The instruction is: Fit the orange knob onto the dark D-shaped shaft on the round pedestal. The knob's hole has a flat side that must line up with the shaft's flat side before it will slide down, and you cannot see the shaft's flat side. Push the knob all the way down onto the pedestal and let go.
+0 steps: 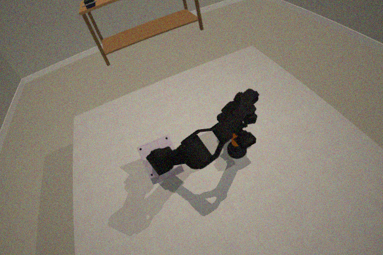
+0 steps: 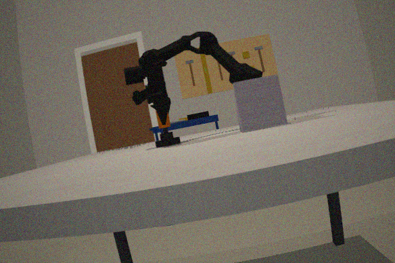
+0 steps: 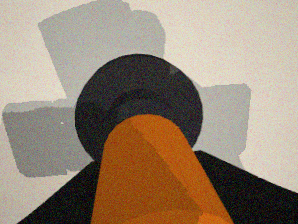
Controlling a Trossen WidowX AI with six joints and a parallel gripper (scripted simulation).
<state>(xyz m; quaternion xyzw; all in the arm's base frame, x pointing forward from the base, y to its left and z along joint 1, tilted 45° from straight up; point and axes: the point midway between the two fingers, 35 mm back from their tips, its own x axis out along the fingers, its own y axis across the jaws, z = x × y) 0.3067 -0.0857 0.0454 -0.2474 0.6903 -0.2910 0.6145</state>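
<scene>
Right now my gripper tip is 20 mm below the orange knob. Round my gripper tip: round pedestal (40 mm below).
</scene>
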